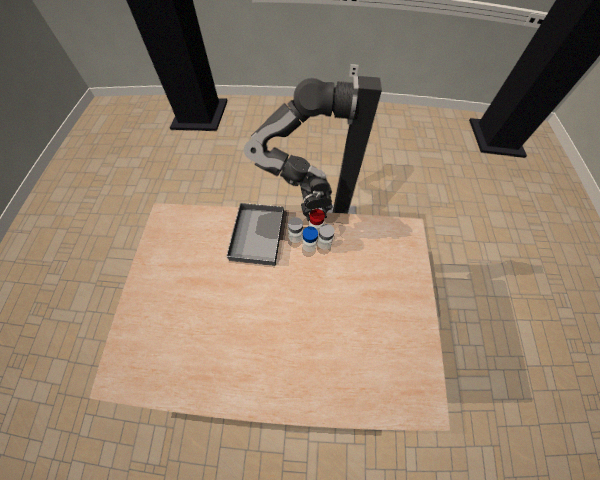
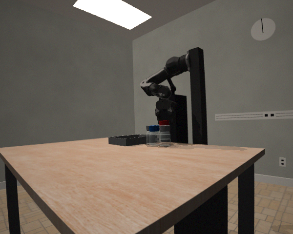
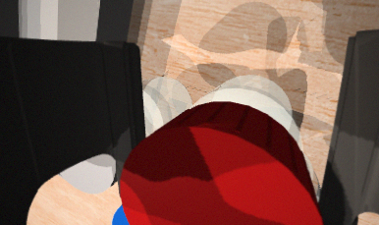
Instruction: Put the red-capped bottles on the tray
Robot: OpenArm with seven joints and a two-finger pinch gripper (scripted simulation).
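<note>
The blue-capped bottle lies 80 mm ahead of my hand, 70 mm below it and 10 mm to the right of it. The rest, counted from my hand: red-capped bottle: 50 mm below, 20 mm ahead; then dark grey tray: 220 mm to the right, 100 mm below, 50 mm ahead.
</note>
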